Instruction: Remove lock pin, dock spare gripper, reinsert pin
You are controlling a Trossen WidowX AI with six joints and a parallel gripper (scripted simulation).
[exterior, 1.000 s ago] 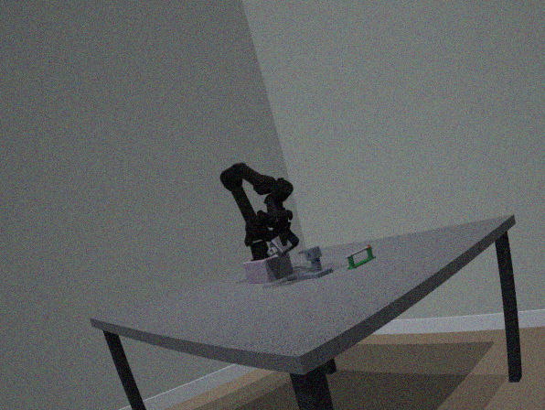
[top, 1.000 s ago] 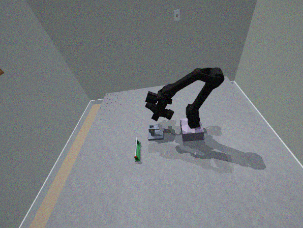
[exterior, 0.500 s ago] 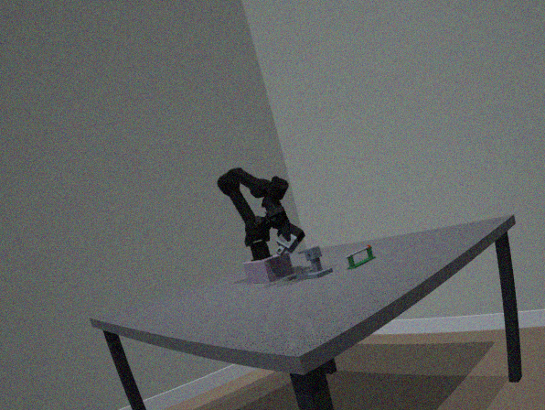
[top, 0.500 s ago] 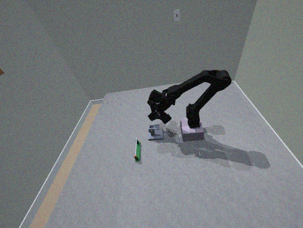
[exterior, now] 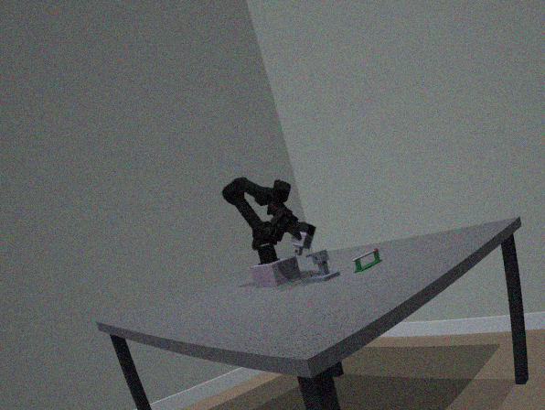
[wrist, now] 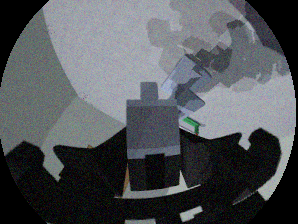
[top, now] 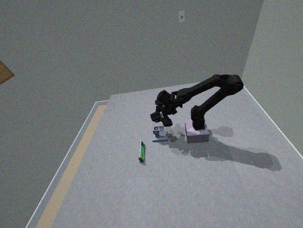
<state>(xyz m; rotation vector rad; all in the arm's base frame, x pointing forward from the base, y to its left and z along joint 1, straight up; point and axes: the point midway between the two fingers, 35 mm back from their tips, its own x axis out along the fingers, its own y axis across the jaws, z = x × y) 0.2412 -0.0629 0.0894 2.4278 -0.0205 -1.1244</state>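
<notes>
The socket lies 10 mm ahead of my gripper tip, 40 mm to the left of it and 100 mm below it. Also, from my gripper tip: green cradle: 140 mm ahead, 150 mm to the left, 130 mm below; then spare gripper: 10 mm behind, 10 mm above.
</notes>
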